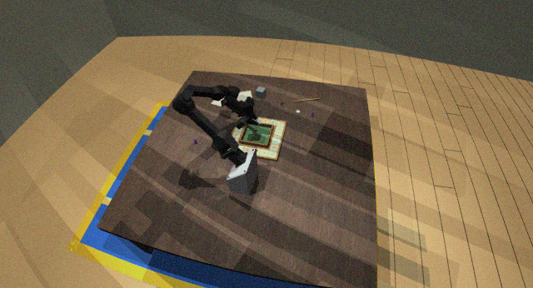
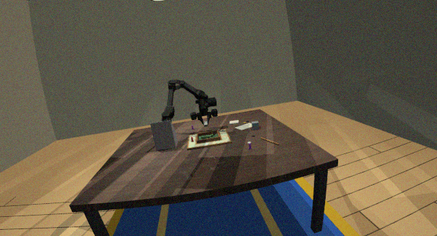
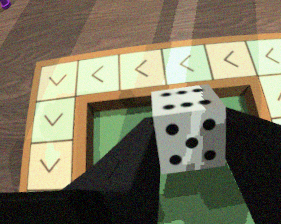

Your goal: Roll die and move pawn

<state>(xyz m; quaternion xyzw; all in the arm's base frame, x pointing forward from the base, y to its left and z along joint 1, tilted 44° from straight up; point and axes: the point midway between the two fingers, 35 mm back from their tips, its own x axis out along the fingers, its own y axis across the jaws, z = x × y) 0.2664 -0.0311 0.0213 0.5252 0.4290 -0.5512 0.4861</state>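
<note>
Now: gripper tip 11 cm past the red pawn and 9 cm above it. From my gripper tip the other things lie so: grey die: right at my gripper tip; then grey cube: 36 cm ahead, 4 cm to the left, 9 cm below; then green dice tray: 1 cm to the left, 11 cm below.
</note>
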